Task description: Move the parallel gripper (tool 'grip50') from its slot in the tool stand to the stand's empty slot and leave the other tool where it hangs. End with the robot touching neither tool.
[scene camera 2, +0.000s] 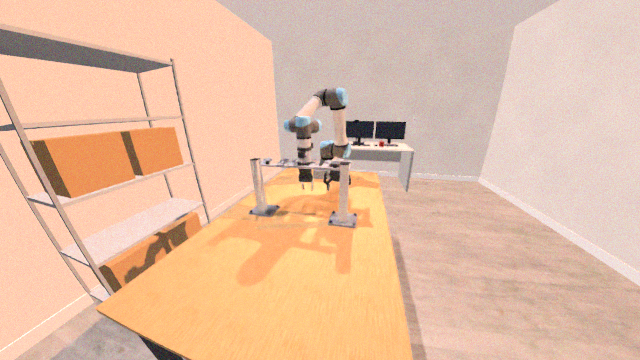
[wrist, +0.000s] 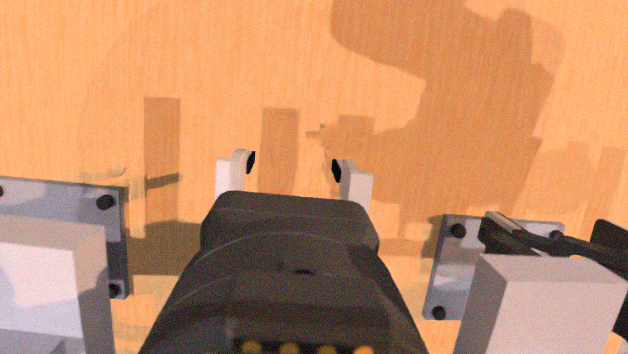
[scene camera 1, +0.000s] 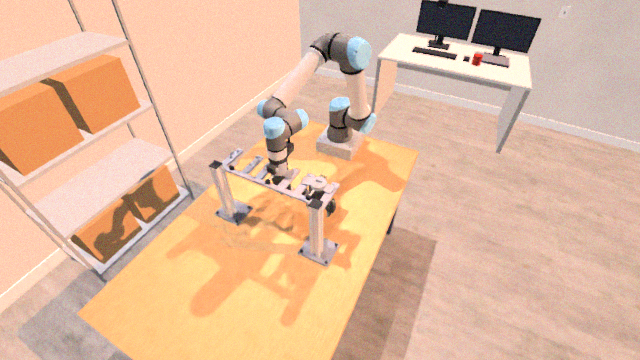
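Pixels of known places: arm's base, origin of the base link: (scene camera 1: 339,134).
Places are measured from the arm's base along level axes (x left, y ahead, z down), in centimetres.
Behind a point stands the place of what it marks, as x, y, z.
Note:
The parallel gripper (scene camera 2: 307,187) (wrist: 294,166) is on the arm's wrist, upright, with its two pale fingers apart and no thing between them. Its body (scene camera 1: 281,174) {-8.6, 62.8, -21.0} is at rail height in the stand's middle slot, between two fork arms. Whether it bears on the forks cannot be told. The tool stand (scene camera 1: 316,230) {10.8, 77.7, -11.0} (scene camera 2: 344,192) {10.2, 76.8, -9.4} has another slot, empty, with a fork arm (scene camera 1: 253,164) {-22.7, 59.6, -20.1} at the left end in scene camera 1. The adaptive gripper (scene camera 1: 316,194) (scene camera 2: 338,178) hangs in the right slot; its dark fingers (wrist: 525,241) show at the right of the wrist view.
The stand's two posts rise from bolted base plates (scene camera 1: 234,213) {-33.4, 67.3, 6.8} (scene camera 2: 342,219) {9.8, 76.7, 5.5} on the wooden table (scene camera 1: 165,300) {-38.6, 113.5, 8.1} (scene camera 2: 300,310) {-4.2, 121.6, 8.1}. Pale stand parts flank the gripper in the wrist view. A shelf unit with orange boxes is at the left. A desk with monitors stands behind.

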